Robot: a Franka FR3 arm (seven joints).
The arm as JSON. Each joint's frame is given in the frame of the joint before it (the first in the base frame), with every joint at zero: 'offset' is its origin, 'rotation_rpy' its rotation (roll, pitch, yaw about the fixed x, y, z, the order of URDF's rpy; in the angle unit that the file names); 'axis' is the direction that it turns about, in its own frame. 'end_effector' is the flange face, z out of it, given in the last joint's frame.
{
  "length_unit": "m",
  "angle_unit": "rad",
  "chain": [
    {
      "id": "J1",
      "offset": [
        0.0,
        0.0,
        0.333
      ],
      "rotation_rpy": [
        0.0,
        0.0,
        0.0
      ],
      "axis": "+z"
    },
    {
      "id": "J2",
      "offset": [
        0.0,
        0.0,
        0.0
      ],
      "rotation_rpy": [
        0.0,
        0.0,
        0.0
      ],
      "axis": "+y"
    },
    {
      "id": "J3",
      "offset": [
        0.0,
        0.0,
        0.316
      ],
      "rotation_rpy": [
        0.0,
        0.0,
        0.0
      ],
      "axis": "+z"
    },
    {
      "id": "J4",
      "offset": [
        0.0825,
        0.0,
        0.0
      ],
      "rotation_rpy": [
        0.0,
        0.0,
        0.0
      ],
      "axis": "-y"
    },
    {
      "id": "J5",
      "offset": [
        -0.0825,
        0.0,
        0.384
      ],
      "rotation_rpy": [
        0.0,
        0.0,
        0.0
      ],
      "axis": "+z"
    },
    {
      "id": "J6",
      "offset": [
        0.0,
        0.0,
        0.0
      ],
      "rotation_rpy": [
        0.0,
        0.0,
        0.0
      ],
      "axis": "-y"
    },
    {
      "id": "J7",
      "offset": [
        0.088,
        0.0,
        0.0
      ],
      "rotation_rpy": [
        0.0,
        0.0,
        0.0
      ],
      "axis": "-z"
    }
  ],
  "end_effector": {
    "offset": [
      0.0,
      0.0,
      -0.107
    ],
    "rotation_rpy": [
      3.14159,
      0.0,
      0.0
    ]
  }
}
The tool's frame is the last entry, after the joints.
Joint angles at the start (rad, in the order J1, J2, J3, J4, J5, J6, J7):
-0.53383 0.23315 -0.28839 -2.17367 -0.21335 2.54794 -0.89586
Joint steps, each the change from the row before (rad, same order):
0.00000 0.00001 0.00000 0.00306 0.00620 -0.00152 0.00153
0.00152 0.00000 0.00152 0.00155 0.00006 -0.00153 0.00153
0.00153 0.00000 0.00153 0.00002 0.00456 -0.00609 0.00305
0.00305 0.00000 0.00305 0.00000 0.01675 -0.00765 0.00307
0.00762 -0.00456 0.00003 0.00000 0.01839 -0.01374 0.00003
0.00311 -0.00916 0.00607 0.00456 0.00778 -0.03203 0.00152
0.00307 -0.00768 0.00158 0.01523 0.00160 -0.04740 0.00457
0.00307 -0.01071 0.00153 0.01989 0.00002 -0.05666 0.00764
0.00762 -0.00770 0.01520 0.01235 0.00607 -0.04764 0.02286
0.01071 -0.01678 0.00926 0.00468 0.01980 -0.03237 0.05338
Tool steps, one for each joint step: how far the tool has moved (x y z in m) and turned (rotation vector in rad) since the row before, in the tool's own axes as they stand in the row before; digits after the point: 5 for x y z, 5 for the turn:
0.00028 0.00101 -0.00098 0.00070 0.00321 0.00702
0.00163 -0.00040 -0.00069 -0.00012 0.00074 -0.00112
0.00106 -0.00130 0.00027 0.00635 -0.00089 0.00392
0.00234 -0.00221 0.00016 0.01202 0.00437 0.01104
0.00260 -0.00259 -0.00198 0.01377 0.00437 0.00845
0.00278 -0.00266 -0.00447 0.01813 -0.00508 0.00116
0.00124 0.00049 -0.00626 0.01925 -0.01463 0.00419
0.00092 0.00116 -0.00916 0.01978 -0.01668 0.00713
0.00880 -0.00678 -0.00676 0.02377 -0.01020 0.00760
0.00680 -0.00694 -0.00983 0.01894 0.00778 0.05027

